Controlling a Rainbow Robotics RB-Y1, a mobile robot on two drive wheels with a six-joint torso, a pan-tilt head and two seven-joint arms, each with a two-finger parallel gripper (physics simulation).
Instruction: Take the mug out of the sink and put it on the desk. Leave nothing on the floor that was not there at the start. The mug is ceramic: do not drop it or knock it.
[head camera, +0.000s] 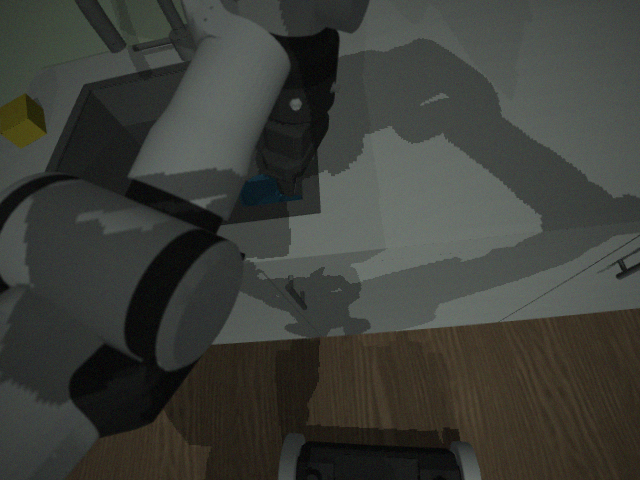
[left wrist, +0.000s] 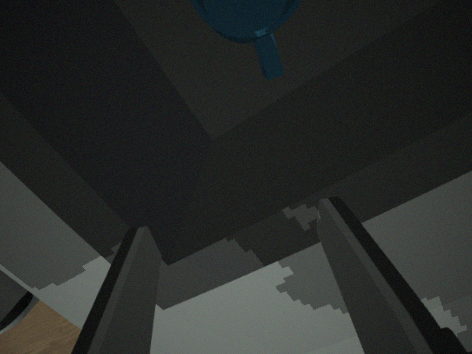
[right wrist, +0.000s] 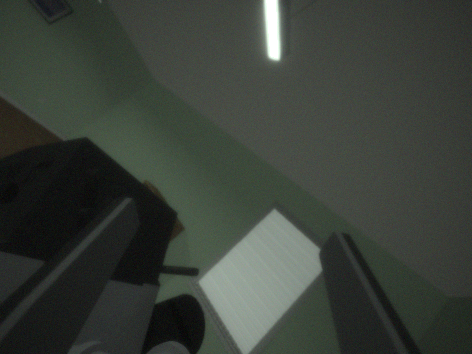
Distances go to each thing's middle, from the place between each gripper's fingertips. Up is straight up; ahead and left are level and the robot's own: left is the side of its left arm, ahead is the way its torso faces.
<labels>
Right now my left hand is 60 mm short of the blue mug (head camera: 261, 189), 100 mm to the right of it and 170 mm above it.
Right now my right hand is 720 mm above the blue mug, 440 mm short of it and 300 mm to the right of it.
</labels>
